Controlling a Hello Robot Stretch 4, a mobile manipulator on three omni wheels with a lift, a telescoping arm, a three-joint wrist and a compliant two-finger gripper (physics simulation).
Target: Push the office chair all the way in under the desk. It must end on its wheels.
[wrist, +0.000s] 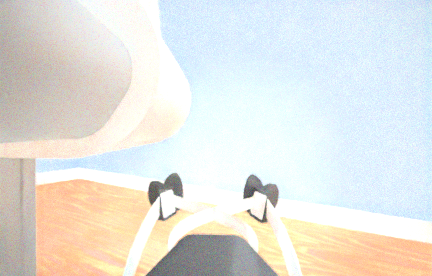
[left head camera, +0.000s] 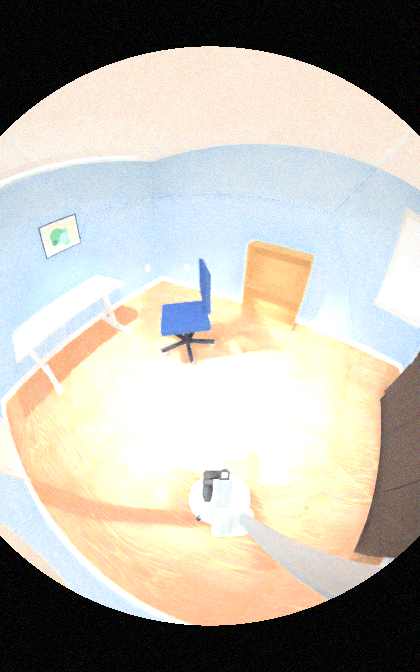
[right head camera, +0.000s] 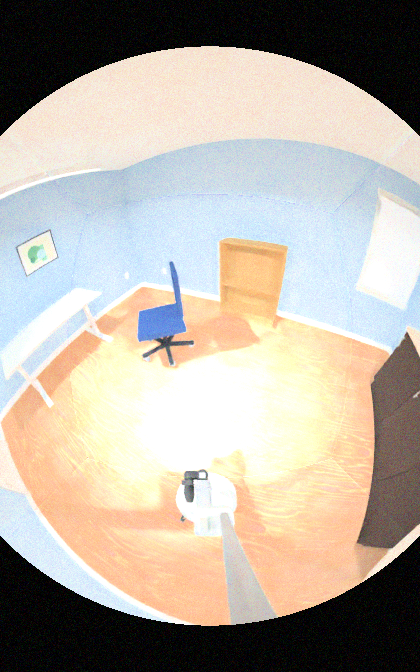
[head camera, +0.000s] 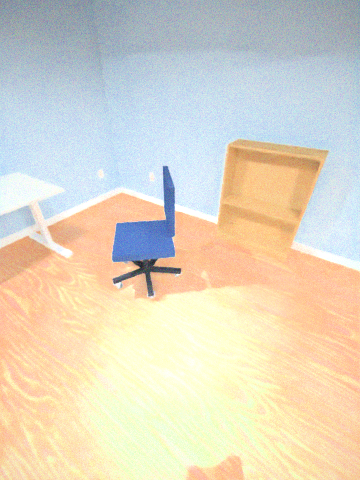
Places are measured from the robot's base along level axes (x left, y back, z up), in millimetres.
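Pixels of known places: gripper, fingertip midpoint: point(wrist: 213, 188).
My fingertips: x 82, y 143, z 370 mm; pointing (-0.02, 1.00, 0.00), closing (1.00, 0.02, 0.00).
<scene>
Behind a point stands the place of what it marks.
A blue office chair point(head camera: 144, 241) @(x 398, y -1522, z 443 mm) point(left head camera: 185, 318) point(right head camera: 161, 322) stands upright on its black wheeled base, well apart from the desk. Its seat points left toward the desk side and its backrest is on the right. The white desk point(head camera: 22, 192) @(x 1511, y -1794, z 693 mm) point(left head camera: 65, 312) point(right head camera: 45, 327) stands at the left along the wall, one end toward the chair. My gripper point(wrist: 213, 188) @(x 82, y 143, z 370 mm) is open and empty in the wrist view, with floor and wall beyond its fingertips. It is folded in at my base, far from the chair. The chair and desk do not show in the wrist view.
A wooden bookshelf point(head camera: 224, 187) @(x -291, y -2315, z 608 mm) point(left head camera: 246, 280) point(right head camera: 222, 280) stands against the wall right of the chair. A dark brown cabinet point(left head camera: 405, 450) point(right head camera: 397, 450) stands at the far right. A framed picture point(left head camera: 60, 236) point(right head camera: 37, 253) hangs above the desk. Bright light washes out the floor between me and the chair.
</scene>
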